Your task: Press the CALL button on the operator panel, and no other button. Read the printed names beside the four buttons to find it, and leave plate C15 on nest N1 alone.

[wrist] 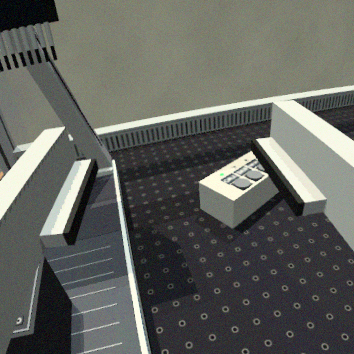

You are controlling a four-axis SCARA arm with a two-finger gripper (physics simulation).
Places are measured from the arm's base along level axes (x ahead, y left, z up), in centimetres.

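Where they show: gripper, between the fingertips: (171,135).
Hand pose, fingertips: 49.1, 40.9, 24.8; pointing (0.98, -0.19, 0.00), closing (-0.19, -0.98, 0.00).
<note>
Things, the pixels of their centre, and the offset from my fingertips, as dx, dy, dz. "spot": a spot on its surface instead.
- operator panel, middle of its body: (249,180) +22.5, -16.8, -20.7
- CALL button, middle of its body: (241,184) +19.0, -13.5, -18.3
- round grey button, middle of its body: (253,175) +20.3, -16.2, -18.3
- dark block with a grey top, a spot on its surface: (22,320) spot: +1.5, +11.5, -11.6
The operator panel (216,204), a cream box with a green lamp, stands right of centre in the wrist view, turned at an angle. The CALL button (242,184) is the round grey one nearest the lamp; its printed name is small and slanted here. Another round grey button (255,175) sits beside it. The panel's far end is partly hidden behind the right finger. My gripper (171,135) is shut on its command, with nothing between its fingers, which frame the view with a visible gap. The panel lies beyond the fingers, nearer the right one. Plate C15 and nest N1 cannot be made out.
A grey channel with white lines (95,310) and a pale side rail (128,260) runs along the left. A dark block with a grey top (22,320) is partly behind the left finger. A slanted grey post (67,100) stands at the back left. A ribbed pale border (190,125) runs behind.
</note>
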